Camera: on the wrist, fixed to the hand. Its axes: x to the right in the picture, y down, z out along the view.
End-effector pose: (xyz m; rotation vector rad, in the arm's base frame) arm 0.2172 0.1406 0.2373 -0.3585 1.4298 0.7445
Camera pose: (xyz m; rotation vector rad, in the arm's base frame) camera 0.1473 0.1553 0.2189 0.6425 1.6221 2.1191
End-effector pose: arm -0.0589 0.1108 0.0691 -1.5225 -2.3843 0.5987
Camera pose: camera -0.0073 0.1610 0.0851 2.9376 0.7317 -0.3413
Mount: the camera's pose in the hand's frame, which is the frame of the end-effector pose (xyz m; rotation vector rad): 0.0235 0.0526 -0.0461 -0.2272 0.1563 1.5192
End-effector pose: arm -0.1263 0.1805 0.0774 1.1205 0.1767 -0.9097
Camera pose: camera -0.0601 0.2130 0.0800 0.7851 -0.4149 0.5428
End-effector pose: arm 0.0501 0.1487 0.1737 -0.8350 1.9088 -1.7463
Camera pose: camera -0.0056 0.1684 0.1295 0.6736 1.8780 -0.6200
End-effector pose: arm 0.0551 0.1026 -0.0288 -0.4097 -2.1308 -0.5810
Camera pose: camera 0.0977 0.1236 0.0277 -1.7615 -1.0707 0.0737
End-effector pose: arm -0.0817 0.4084 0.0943 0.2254 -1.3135 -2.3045
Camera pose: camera -0.0685 0.3393 0.1166 -0.5061 -0.6391 -1.0399
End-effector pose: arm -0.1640 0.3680 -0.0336 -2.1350 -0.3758 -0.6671
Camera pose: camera -0.1347 0.3004 -0.0306 -1.8611 1.3480 0.0597
